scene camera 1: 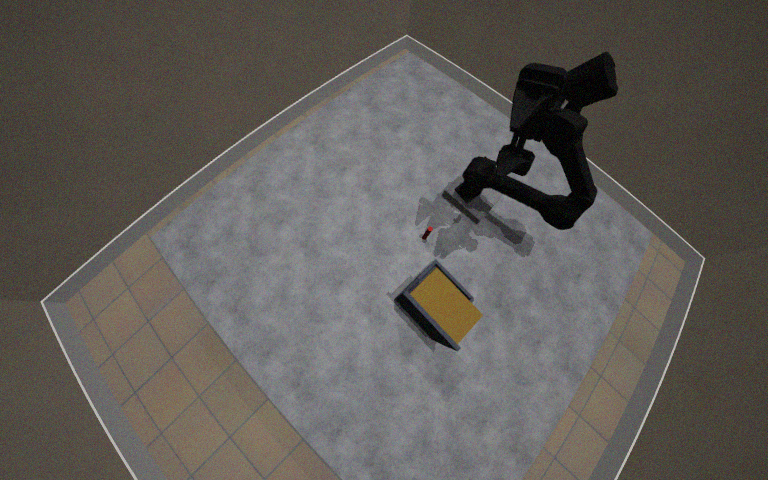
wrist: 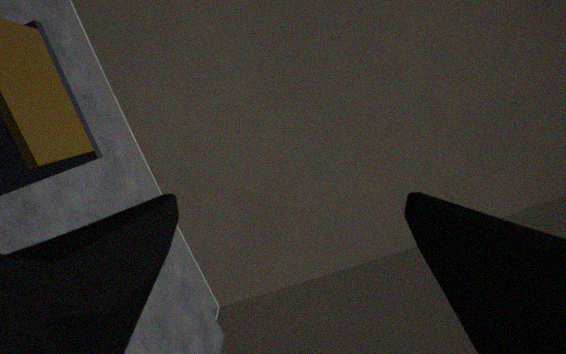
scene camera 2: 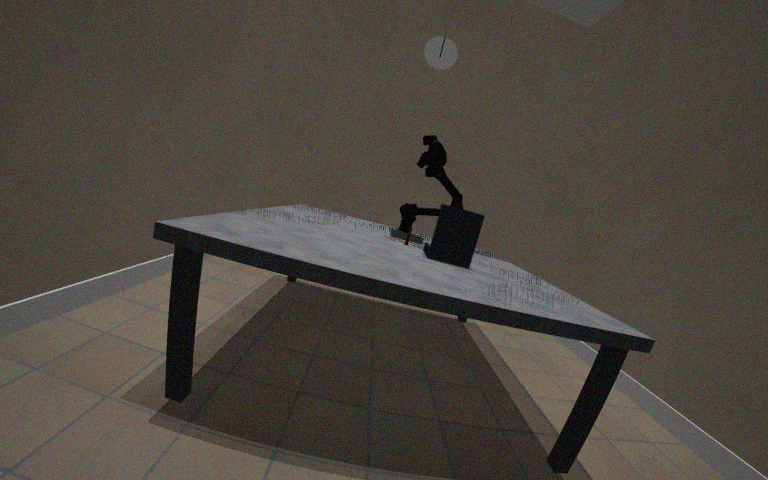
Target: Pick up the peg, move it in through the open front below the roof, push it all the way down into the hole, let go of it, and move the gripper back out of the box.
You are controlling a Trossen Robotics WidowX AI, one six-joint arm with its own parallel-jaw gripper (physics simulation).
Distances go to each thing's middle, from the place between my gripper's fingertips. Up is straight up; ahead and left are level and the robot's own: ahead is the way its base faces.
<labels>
Now: hand 220 mm above the roof (scene camera 1: pixel 442 300), 170 mm short of it and 140 mm to the right of it. Also, from my hand: back wall (scene camera 2: pixel 455 237) 310 mm below, 220 mm ahead, 140 mm to the left.
</labels>
